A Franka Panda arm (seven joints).
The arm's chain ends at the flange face. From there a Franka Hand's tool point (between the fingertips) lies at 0.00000 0.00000 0.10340 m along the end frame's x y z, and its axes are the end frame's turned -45 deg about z.
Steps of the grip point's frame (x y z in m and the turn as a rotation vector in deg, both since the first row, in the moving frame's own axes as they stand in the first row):
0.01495, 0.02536, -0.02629, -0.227, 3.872, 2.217
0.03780, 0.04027, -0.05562, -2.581, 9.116, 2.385
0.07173, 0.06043, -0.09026, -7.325, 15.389, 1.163
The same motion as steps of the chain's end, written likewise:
0.02319, 0.01191, -0.02605, 2.577, 2.898, 2.217
0.04018, 0.00974, -0.05421, 4.621, 8.271, 2.385
0.06479, 0.00186, -0.08572, 5.702, 16.061, 1.163

